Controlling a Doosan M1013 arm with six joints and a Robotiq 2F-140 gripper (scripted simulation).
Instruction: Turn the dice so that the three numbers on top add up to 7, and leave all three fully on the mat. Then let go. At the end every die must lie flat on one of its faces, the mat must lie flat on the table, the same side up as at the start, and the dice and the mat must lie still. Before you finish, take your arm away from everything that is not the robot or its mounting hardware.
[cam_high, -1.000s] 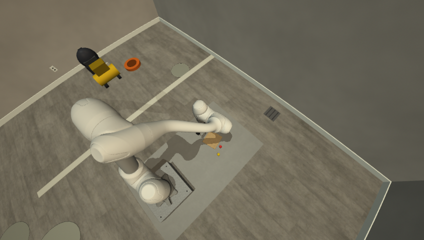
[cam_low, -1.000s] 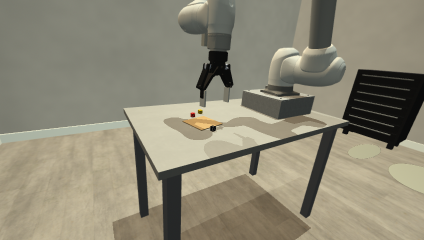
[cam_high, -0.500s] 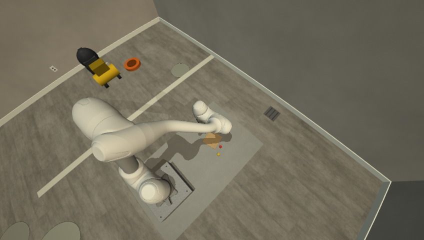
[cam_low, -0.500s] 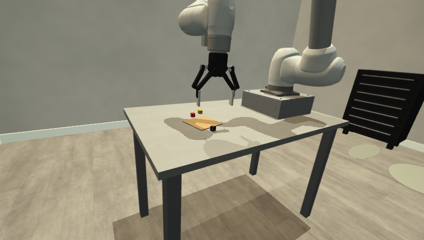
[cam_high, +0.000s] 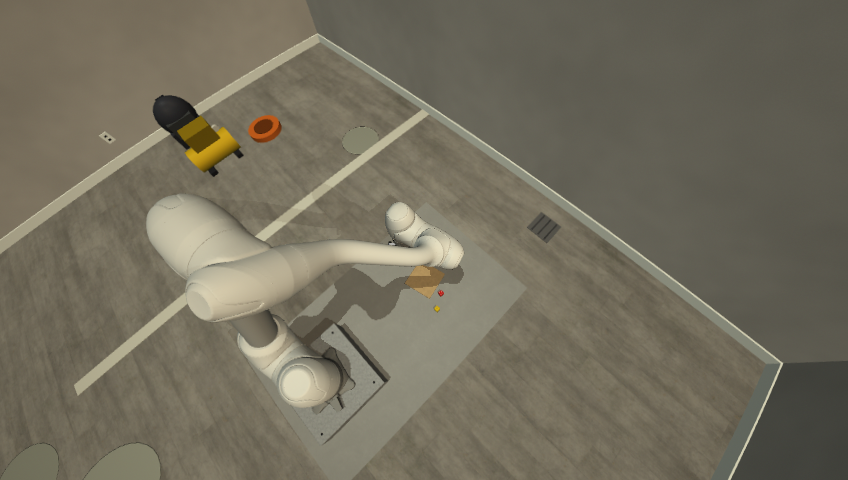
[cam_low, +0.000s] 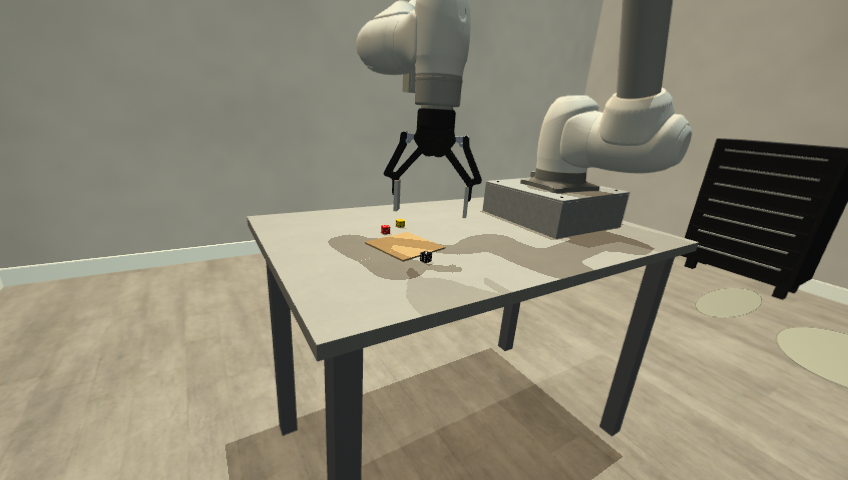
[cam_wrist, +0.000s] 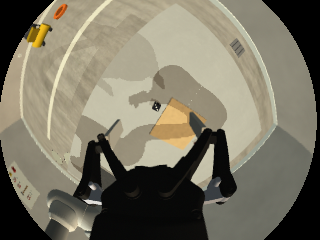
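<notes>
My gripper is now 11 cm above the small white die. The rest, counted from my hand: tan mat 1 cm ahead, 10 cm to the right, 12 cm below; then yellow die 3 cm behind, 25 cm to the right, 11 cm below; then red die 3 cm ahead, 20 cm to the right, 11 cm below.
</notes>
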